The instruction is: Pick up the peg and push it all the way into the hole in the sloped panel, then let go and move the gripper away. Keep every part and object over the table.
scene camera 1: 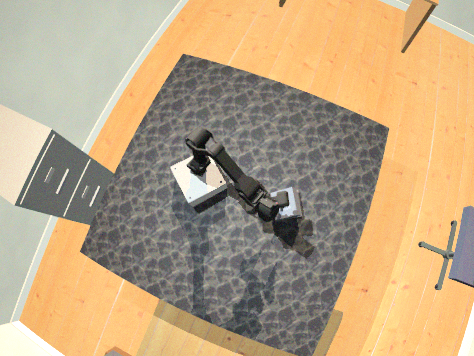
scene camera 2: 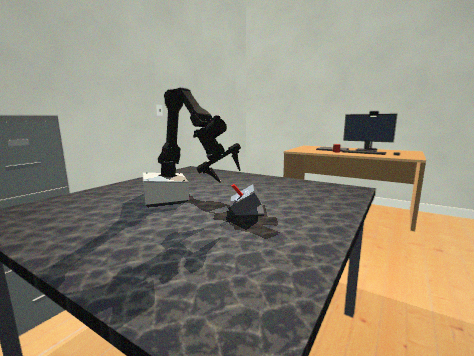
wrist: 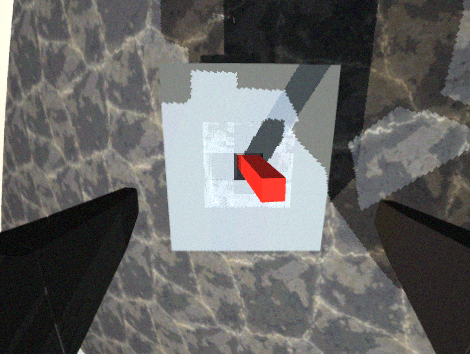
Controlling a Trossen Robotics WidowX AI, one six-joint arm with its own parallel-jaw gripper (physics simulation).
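Where they show: gripper, fingertip midpoint: (scene camera 2: 230, 176) (wrist: 258, 206); arm's base, link origin: (scene camera 1: 198, 168) (scene camera 2: 167, 175).
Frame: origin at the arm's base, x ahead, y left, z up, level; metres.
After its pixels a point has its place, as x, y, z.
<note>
The red peg (scene camera 2: 237, 190) @(0.406, -0.046, -0.012) (wrist: 267, 182) @(0.391, -0.054, 0.011) stands in the square dark hole of the sloped panel (scene camera 2: 249, 191) @(0.451, -0.029, -0.015) (wrist: 195, 225) @(0.426, 0.024, -0.014). A length of the peg sticks out of the panel face, and it leans slightly in the hole; how deep its lower end sits is hidden. In scene camera 1 the panel (scene camera 1: 292, 194) @(0.442, 0.017, -0.007) shows partly under the arm, and the peg cannot be made out there. My gripper (scene camera 2: 229, 176) @(0.382, -0.063, 0.045) (wrist: 258, 206) @(0.382, -0.063, 0.045) is wide open and empty. It is up and back from the panel, apart from the peg, with its fingers to either side in the wrist view.
The arm's white base box (scene camera 1: 200, 190) @(0.046, -0.094, 0.003) (scene camera 2: 166, 192) @(0.077, -0.099, -0.049) stands on the dark stone-patterned table (scene camera 1: 165, 100) @(-0.352, 0.337, -0.096) (scene camera 2: 280, 280) @(0.713, -0.420, -0.095). A grey cabinet (scene camera 1: 65, 175) (scene camera 2: 30, 155) stands beyond the table, and a wooden desk (scene camera 2: 350, 165) with a monitor (scene camera 2: 370, 128) is behind it.
</note>
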